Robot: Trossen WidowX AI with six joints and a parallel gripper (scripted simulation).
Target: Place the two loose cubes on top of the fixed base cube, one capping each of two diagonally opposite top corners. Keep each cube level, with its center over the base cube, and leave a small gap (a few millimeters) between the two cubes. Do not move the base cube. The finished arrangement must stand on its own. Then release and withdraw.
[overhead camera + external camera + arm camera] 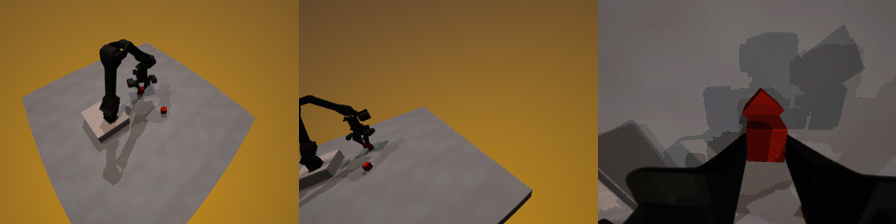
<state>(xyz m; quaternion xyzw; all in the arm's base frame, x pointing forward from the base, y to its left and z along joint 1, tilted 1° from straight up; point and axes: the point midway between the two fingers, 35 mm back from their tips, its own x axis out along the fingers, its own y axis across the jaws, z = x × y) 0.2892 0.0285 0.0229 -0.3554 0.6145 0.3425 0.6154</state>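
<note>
Now: gripper tip right at the red cube.
</note>
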